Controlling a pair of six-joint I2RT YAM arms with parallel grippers.
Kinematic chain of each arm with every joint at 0, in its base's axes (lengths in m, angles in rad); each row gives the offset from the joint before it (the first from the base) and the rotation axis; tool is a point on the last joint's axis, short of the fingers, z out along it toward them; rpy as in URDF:
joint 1: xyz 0 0 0.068 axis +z
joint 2: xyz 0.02 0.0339 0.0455 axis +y
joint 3: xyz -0.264 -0.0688 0 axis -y
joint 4: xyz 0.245 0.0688 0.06 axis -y
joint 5: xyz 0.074 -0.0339 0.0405 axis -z
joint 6: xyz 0.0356 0 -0.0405 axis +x
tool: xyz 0 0 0 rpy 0 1.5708 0
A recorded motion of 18 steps. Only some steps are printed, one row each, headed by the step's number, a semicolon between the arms.
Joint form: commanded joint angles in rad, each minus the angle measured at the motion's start. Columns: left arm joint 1, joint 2, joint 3, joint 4, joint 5, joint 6; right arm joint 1, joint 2, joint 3, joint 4, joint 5, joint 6.
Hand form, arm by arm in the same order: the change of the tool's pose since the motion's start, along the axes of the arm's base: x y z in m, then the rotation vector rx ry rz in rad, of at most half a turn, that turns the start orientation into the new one. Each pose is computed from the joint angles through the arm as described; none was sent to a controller.
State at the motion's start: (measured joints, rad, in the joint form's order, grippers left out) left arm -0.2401 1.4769 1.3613 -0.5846 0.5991 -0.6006; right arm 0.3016 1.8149 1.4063 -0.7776 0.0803 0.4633
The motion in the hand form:
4: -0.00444 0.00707 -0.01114 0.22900 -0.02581 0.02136; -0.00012 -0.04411 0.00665 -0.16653 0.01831 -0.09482
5: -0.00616 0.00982 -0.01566 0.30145 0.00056 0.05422; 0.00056 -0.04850 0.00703 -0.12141 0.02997 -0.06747
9: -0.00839 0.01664 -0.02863 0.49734 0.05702 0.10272; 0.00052 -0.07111 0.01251 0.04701 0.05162 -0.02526
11: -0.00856 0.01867 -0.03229 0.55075 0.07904 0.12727; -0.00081 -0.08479 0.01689 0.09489 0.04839 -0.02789
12: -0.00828 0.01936 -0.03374 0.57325 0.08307 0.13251; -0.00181 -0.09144 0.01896 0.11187 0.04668 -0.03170
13: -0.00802 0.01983 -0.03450 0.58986 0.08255 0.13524; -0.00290 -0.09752 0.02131 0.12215 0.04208 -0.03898
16: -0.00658 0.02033 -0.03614 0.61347 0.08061 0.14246; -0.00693 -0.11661 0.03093 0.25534 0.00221 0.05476
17: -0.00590 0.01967 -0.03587 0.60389 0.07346 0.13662; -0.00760 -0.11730 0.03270 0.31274 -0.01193 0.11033
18: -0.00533 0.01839 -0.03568 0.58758 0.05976 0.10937; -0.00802 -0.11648 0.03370 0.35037 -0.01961 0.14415
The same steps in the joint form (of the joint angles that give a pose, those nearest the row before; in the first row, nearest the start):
4: 0.0015 0.0004 -0.0008 -0.1144 -0.1721 0.1747; -0.1022 -0.0240 0.0015 -0.0751 0.1442 -0.0626
5: 0.0011 0.0027 -0.0008 -0.1579 -0.2445 0.1915; -0.1202 -0.0259 0.0019 -0.0751 0.0851 -0.0889
9: 0.0015 0.0202 -0.0011 -0.2552 -0.4189 0.2560; -0.2018 -0.0442 0.0019 -0.0843 -0.1160 -0.1446
11: 0.0015 0.0271 -0.0011 -0.2789 -0.4738 0.2586; -0.2453 -0.0576 0.0019 -0.0916 -0.1740 -0.1655
12: 0.0015 0.0305 -0.0011 -0.2854 -0.4944 0.2651; -0.2659 -0.0641 0.0019 -0.0965 -0.1953 -0.1751
13: 0.0015 0.0324 -0.0012 -0.2880 -0.5093 0.2720; -0.2842 -0.0713 0.0019 -0.0999 -0.2083 -0.1816
16: 0.0015 0.0382 -0.0011 -0.2865 -0.5325 0.2796; -0.3567 -0.0965 0.0019 -0.1022 -0.3925 -0.2846
17: 0.0012 0.0385 -0.0015 -0.2781 -0.5222 0.2815; -0.3662 -0.0992 0.0019 -0.1022 -0.4707 -0.3231
18: 0.0008 0.0389 -0.0027 -0.2682 -0.4944 0.2983; -0.3685 -0.1003 0.0019 -0.1030 -0.5196 -0.3426

